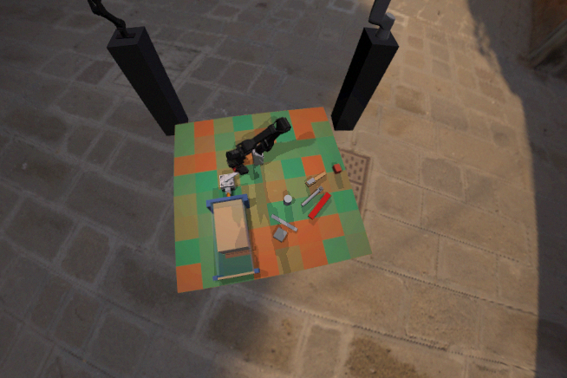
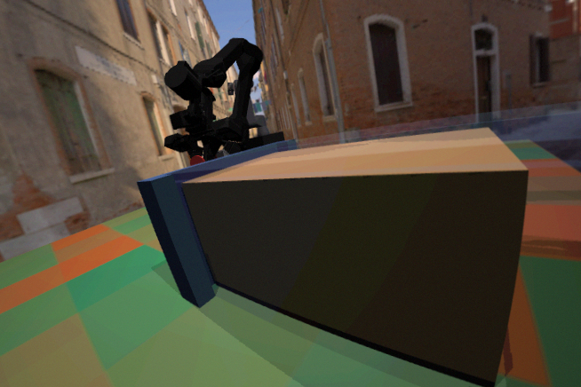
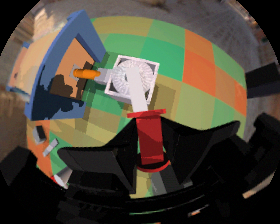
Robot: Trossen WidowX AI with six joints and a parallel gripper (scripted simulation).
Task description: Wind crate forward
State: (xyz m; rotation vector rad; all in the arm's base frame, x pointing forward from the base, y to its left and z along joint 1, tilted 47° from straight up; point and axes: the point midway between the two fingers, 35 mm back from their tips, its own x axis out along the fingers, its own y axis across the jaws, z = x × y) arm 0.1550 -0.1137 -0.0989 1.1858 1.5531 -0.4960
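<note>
The grey winch handle is 10 mm ahead of my gripper tip, 10 mm to the right of it and 30 mm below it. Also, from my gripper tip: red knob 10 mm behind, 20 mm to the left; then grey winch 30 mm ahead, 80 mm to the right, 100 mm below; then round puck 200 mm ahead, 350 mm to the left, 100 mm below.
</note>
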